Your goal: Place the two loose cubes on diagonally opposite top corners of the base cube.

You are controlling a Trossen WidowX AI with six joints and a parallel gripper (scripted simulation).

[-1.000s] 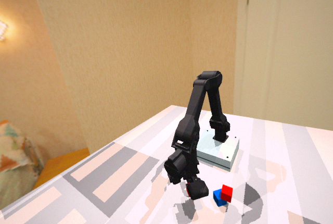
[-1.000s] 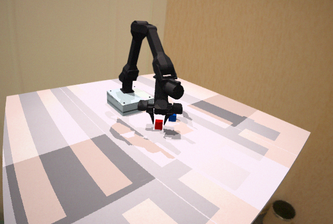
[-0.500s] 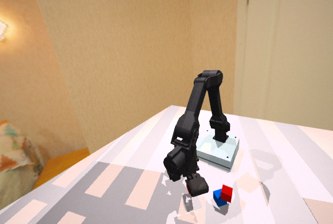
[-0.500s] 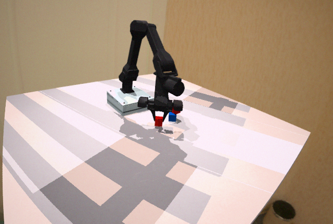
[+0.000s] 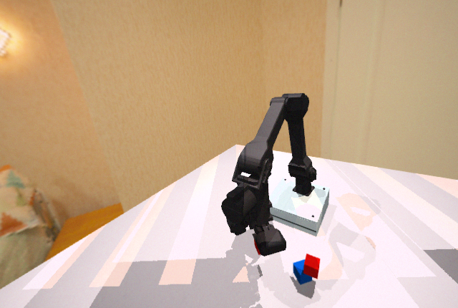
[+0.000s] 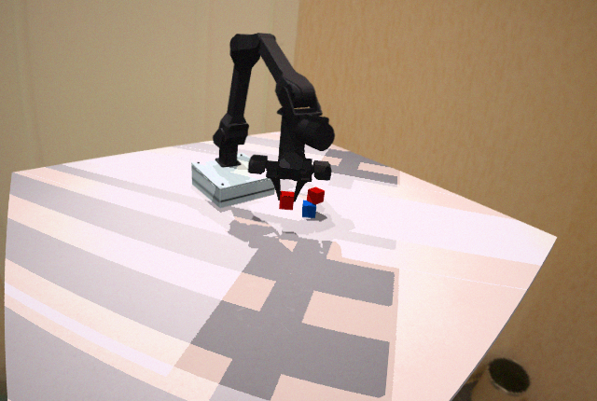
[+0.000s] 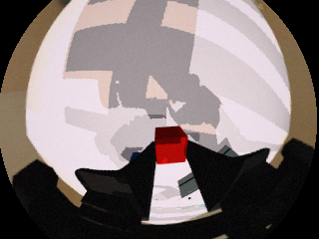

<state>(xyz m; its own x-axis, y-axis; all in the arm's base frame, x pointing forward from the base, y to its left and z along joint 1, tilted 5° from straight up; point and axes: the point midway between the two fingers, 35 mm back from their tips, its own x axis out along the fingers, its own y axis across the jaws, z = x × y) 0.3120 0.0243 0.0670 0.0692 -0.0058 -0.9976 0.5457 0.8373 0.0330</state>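
Right now my gripper tip is 50 mm past the red cube, 120 mm to the right of it and 30 mm above it. The rest, counted from my gripper tip: blue cube 40 mm behind, 100 mm to the left, 60 mm below.
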